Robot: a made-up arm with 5 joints.
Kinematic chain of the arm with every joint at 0, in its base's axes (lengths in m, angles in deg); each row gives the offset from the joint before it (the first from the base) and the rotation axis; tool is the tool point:
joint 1: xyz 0 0 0.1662 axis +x
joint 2: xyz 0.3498 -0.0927 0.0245 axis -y
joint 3: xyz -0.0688 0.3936 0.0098 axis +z
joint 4: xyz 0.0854 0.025 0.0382 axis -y
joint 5: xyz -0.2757 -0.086 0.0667 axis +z
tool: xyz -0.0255 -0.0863 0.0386
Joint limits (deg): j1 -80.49..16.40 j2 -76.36..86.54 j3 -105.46..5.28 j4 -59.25..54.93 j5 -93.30..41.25
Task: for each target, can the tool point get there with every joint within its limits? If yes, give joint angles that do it. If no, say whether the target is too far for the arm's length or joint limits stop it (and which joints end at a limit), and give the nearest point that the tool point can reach.
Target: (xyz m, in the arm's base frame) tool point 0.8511 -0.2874 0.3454
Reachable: no: joint limits stop it (at a limit: joint 1, joint 2, joint 4) | nearest point 0.6844 0.0946 0.3886 | short by 0.419 m
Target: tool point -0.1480 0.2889 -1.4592
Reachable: no: too far | nearest point 0.1680 0.1188 -0.4128 | short by 1.106 m
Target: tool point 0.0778 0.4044 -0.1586
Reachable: yes | joints -49.94 -17.23 -56.78 24.53 -71.17
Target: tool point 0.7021 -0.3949 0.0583
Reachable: no: joint limits stop it (at a limit: joint 1, joint 2, joint 3, joint 4) | nearest point 0.5165 -0.2167 -0.0536 | short by 0.281 m
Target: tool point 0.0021 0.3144 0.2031
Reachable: yes | joints 3.29 5.62 -34.76 22.52 -2.65
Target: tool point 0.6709 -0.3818 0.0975
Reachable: no: joint limits stop it (at a limit: joint 1, joint 2, joint 3, joint 4) | nearest point 0.5116 -0.2136 -0.0427 | short by 0.271 m
